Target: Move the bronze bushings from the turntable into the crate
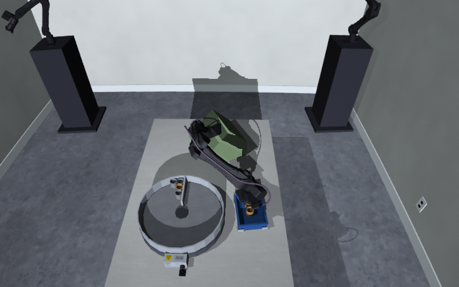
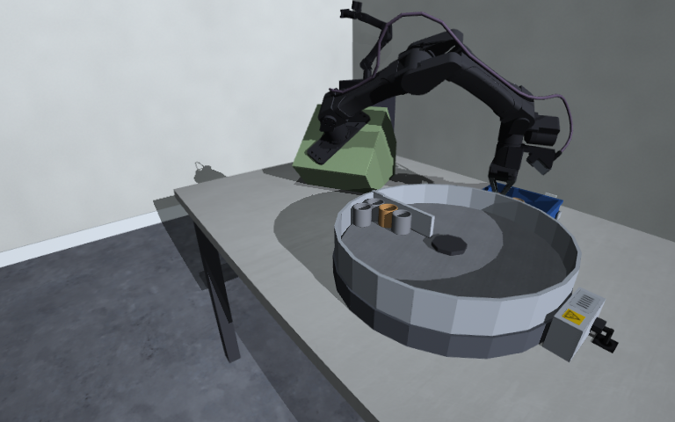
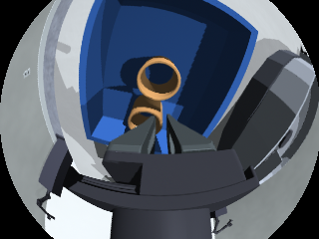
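My hand is 40 mm short of the blue crate, 20 mm to the right of it and 20 mm above it. Also, from my hand: turntable 330 mm to the right, 50 mm ahead, 10 mm above.
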